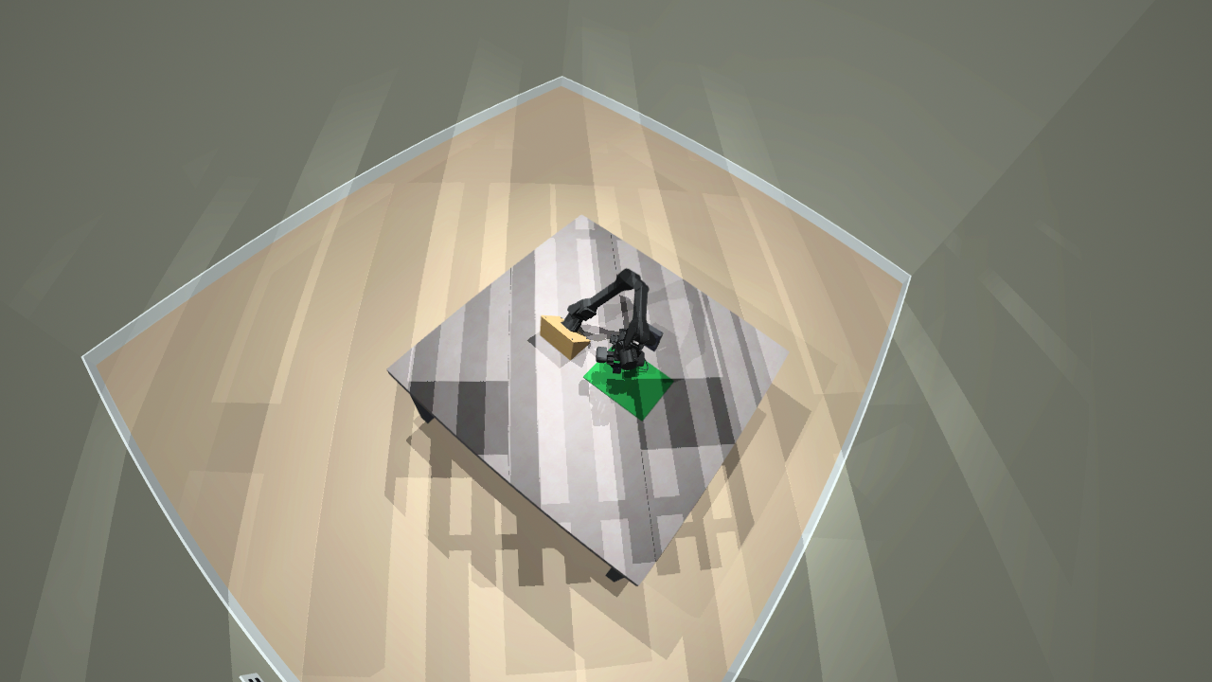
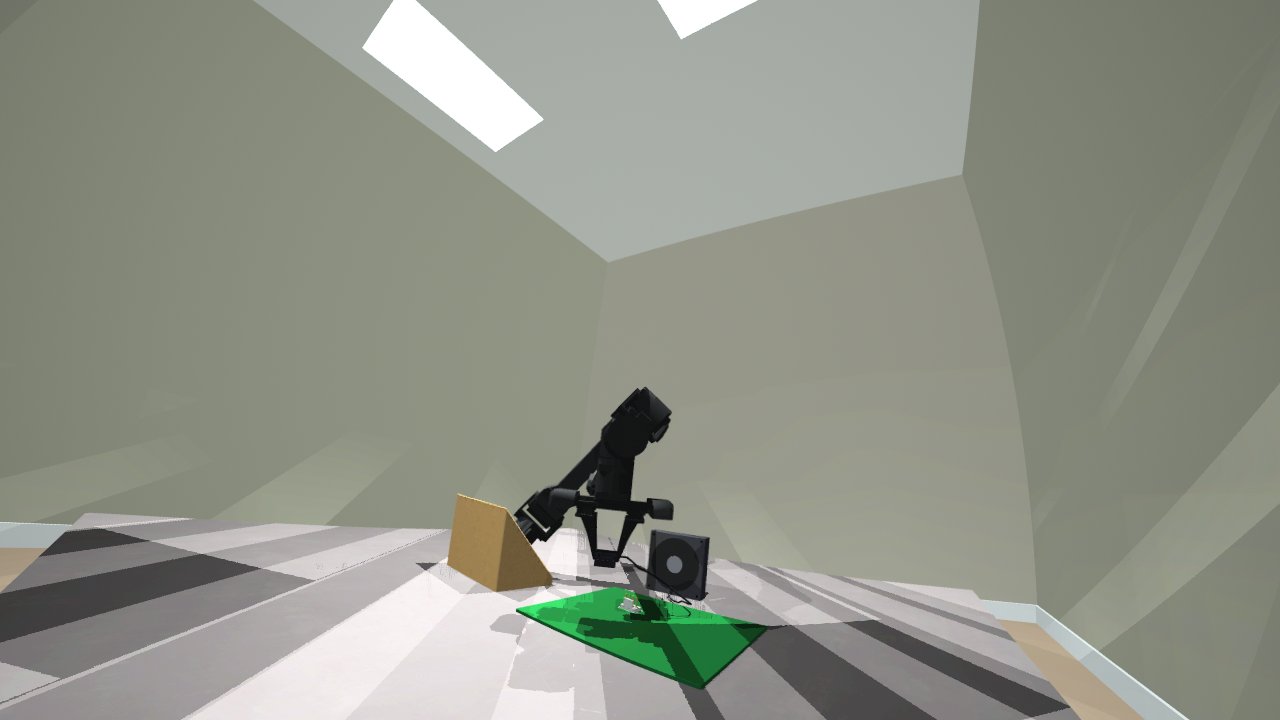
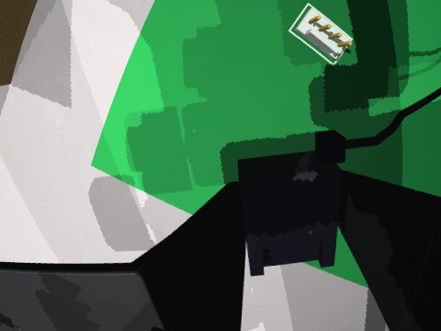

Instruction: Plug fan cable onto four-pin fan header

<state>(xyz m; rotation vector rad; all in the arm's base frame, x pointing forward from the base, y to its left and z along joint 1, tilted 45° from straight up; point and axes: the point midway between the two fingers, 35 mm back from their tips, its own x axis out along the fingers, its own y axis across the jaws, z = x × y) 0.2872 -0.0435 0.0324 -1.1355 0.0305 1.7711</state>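
Now: the green board 11 cm below my gripper tip, 5 cm to the left of it and 5 cm ahead of it. Round my gripper tip: black fan plug 1 cm to the right, 1 cm ahead; black fan 23 cm to the left, 3 cm below, 3 cm behind.
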